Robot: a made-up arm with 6 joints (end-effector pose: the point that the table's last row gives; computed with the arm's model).
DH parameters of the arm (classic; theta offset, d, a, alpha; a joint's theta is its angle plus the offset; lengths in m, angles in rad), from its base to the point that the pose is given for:
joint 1: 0 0.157 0 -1.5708
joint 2: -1.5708 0 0.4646 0
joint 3: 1.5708 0.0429 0 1.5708
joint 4: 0 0.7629 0 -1.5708
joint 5: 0 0 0 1.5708
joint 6: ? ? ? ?
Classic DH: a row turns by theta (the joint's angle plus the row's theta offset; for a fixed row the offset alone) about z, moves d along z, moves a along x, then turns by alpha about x.
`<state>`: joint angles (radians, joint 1 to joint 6).
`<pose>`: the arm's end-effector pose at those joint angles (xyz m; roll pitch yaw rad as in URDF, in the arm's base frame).
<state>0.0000 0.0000 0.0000 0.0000 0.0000 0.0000</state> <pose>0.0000 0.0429 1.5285 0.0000 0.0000 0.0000</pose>
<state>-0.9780 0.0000 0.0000 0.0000 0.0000 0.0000</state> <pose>0.0356 0.0240 1.5285 0.0000 0.0000 -0.9780</pose>
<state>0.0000 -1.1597 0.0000 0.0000 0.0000 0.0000</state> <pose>-1.2572 0.0429 0.7051 0.0000 -1.1597 0.0000</pose>
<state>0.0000 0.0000 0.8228 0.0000 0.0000 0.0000</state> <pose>0.6648 0.0429 1.2384 0.0000 0.8228 0.0000</pose>
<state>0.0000 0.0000 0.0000 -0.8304 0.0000 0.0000</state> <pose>0.0000 0.0429 1.5285 0.0000 0.0000 -0.8304</pose>
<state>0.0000 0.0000 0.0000 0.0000 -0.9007 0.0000</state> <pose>-0.1129 0.0429 1.4739 0.0000 -0.9007 0.0000</pose>
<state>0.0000 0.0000 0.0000 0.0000 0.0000 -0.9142</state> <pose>0.0000 0.0429 1.5285 0.0000 0.0000 -0.9142</pose>
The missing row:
joint 6: 0 0.144 0 0
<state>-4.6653 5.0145 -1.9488 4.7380 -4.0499 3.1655</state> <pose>0.0891 -0.3916 -0.3774 0.1534 0.9033 0.1570</pose>
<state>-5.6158 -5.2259 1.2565 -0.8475 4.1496 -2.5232</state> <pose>0.6745 0.7023 -0.0195 0.3347 -0.6118 -1.4254</pose>
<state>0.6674 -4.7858 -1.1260 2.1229 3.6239 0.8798</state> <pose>0.5793 0.4387 0.7704 -3.1348 -0.4182 -1.1558</pose>
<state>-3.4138 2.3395 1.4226 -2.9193 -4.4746 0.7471</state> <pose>-0.0236 -0.0059 -0.8384 -2.1634 -0.8714 1.5427</pose>
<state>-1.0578 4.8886 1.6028 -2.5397 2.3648 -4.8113</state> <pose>-0.2099 0.3436 0.9016 2.2016 0.1975 -1.9782</pose>
